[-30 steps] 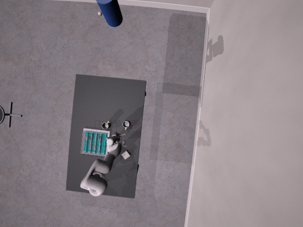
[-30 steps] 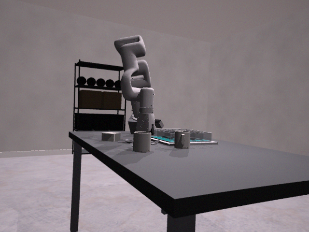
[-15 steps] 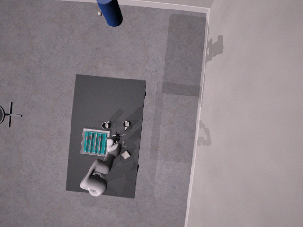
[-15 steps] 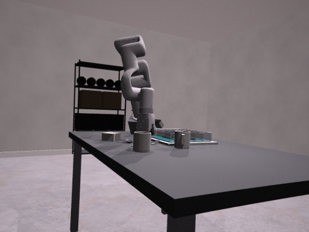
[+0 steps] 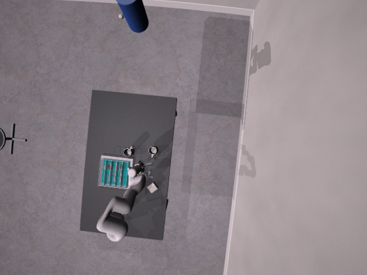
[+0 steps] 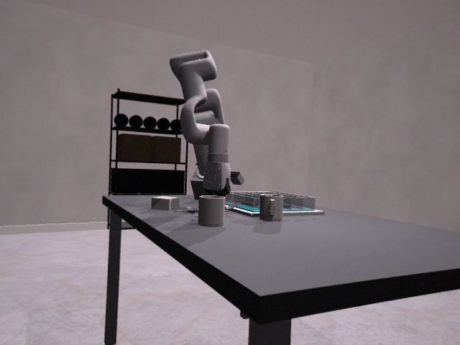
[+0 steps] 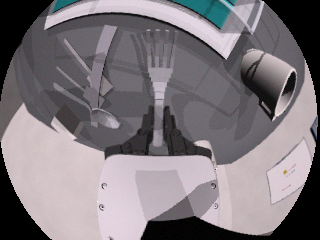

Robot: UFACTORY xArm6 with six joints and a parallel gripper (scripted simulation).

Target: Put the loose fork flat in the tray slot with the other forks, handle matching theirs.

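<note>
Now: hand 310 mm to the right of the tray, 30 mm past it and 10 mm below it. From my hand the other things lie so: small white box 250 mm behind, 50 mm to the right, 20 mm below.
</note>
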